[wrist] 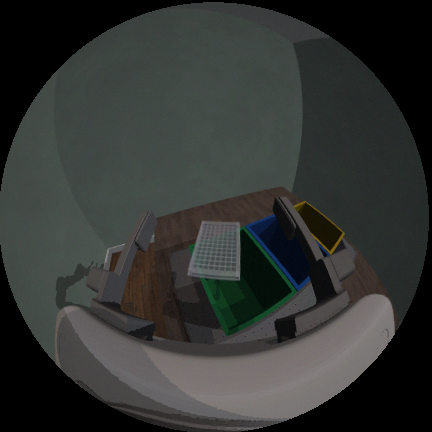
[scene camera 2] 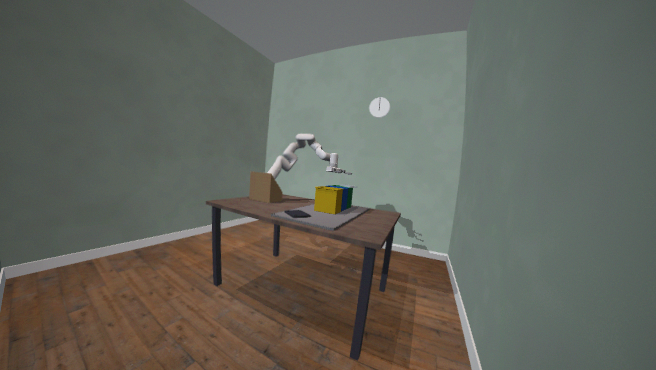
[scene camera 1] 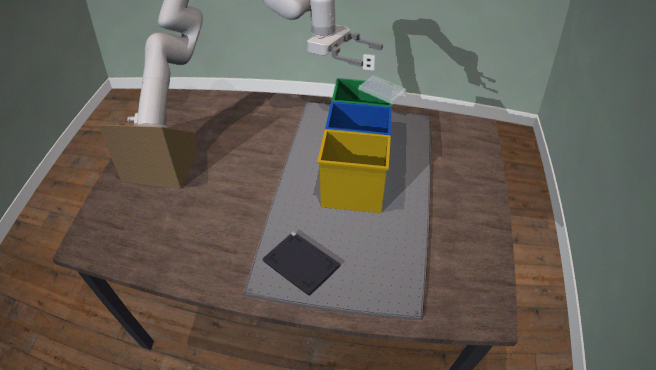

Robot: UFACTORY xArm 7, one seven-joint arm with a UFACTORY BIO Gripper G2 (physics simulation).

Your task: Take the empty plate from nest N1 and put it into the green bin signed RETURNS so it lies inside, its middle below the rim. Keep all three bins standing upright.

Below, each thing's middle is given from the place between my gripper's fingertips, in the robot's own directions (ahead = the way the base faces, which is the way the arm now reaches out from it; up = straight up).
Labels:
The pale gridded plate (scene camera 1: 374, 86) is 11 cm below my hand, 3 cm ahead of it and 2 cm to the right of it. The rest, counted from my hand: blue bin (scene camera 1: 351, 117) 21 cm below, 16 cm to the right, 4 cm behind; then green bin (scene camera 1: 346, 90) 21 cm below, 3 cm to the right, 3 cm behind; then yellow bin (scene camera 1: 353, 165) 29 cm to the right, 21 cm below, 5 cm behind.

